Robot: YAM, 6 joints.
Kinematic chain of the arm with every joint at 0, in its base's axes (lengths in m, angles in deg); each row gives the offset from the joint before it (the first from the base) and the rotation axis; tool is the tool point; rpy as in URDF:
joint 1: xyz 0 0 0.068 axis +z
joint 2: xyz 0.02 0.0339 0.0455 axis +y
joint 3: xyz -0.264 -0.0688 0 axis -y
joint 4: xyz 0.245 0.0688 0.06 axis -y
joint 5: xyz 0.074 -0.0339 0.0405 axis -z
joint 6: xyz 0.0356 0 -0.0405 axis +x
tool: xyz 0 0 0 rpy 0 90 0
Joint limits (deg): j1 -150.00..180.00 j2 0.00..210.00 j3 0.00..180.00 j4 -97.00..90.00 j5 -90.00..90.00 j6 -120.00..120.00
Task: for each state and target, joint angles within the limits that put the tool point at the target. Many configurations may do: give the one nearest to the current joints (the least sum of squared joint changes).
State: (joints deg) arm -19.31 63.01 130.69 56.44 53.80 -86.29
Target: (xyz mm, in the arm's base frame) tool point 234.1 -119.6 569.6
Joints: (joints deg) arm -20.43 84.55 96.44 53.33 58.46 -86.29
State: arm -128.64 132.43 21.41 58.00 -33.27 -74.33
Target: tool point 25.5 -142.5 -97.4
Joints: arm -88.64 156.39 21.30 52.03 -38.40 -74.33
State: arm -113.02 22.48 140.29 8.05 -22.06 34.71
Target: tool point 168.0 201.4 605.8
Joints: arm -126.56 32.13 121.55 1.00 -24.85 34.71
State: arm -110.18 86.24 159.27 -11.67 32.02 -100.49
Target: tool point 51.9 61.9 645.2
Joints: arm -139.86 53.74 135.85 -42.62 22.91 -100.49
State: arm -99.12 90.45 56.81 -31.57 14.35 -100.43
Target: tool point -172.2 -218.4 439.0
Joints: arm -126.01 72.67 82.14 -23.39 17.78 -100.43
